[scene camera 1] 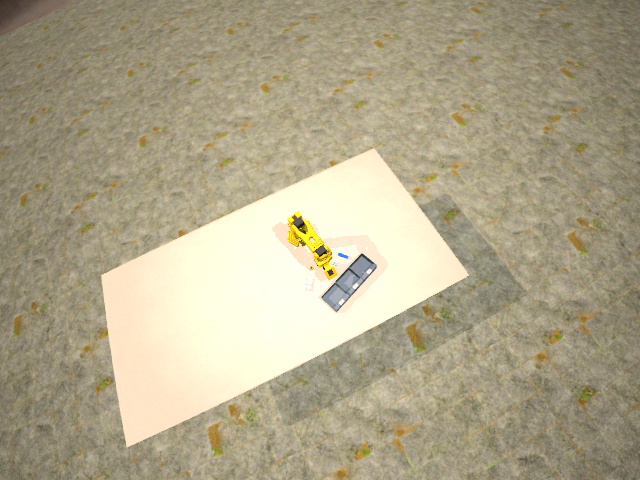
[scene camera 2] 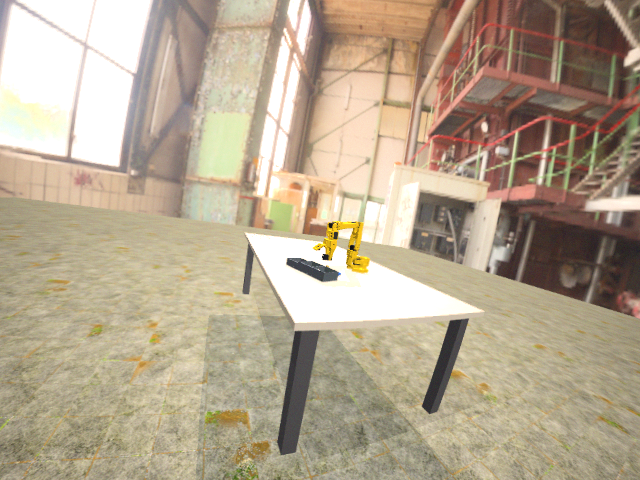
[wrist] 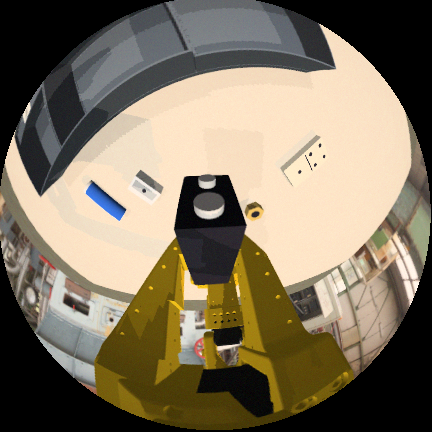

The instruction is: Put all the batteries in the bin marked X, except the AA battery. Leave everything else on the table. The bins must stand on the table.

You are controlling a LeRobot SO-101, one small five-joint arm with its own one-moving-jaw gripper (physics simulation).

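Where they show: hand, its tool point: (scene camera 1: 325, 263) (scene camera 2: 329, 259) (wrist: 191, 237); arm's base, origin of its link: (scene camera 1: 301, 239) (scene camera 2: 353, 269).
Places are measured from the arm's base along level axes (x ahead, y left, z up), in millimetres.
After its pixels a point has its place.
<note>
My gripper (scene camera 2: 327, 253) (wrist: 212, 245) {x 170, y 42, z 53 mm} is shut on a black box-shaped battery with two silver round terminals (wrist: 209, 202), held upright above the table, near the bins. A blue cylindrical battery (scene camera 1: 342, 255) {x 159, y 127, z 13 mm} (wrist: 105, 201) {x 163, y 126, z 11 mm} lies on the table, to the left in the wrist view. Three joined dark grey bins (scene camera 2: 310, 271) {x 302, y 159, z 21 mm} (wrist: 150, 74) stand on the table in a row beyond the held battery. Pale labels show on them in scene camera 1, but their marks are too small to read, so I cannot tell which is X. The insides are partly hidden in the wrist view.
A small white block with a dark dot (wrist: 145, 188) {x 174, y 79, z 11 mm} lies beside the blue battery. A brass nut (scene camera 1: 311, 268) {x 148, y -17, z 8 mm} (wrist: 254, 211) {x 149, y -14, z 8 mm} lies just right of the held battery in the wrist view. A cream domino (scene camera 1: 309, 283) {x 204, y -52, z 6 mm} (wrist: 306, 161) {x 206, y -51, z 7 mm} lies farther right. The table (scene camera 1: 206, 335) {x 210, y -531, z 0 mm} (scene camera 2: 387, 304) {x 123, y 445, z 0 mm} is pale.
</note>
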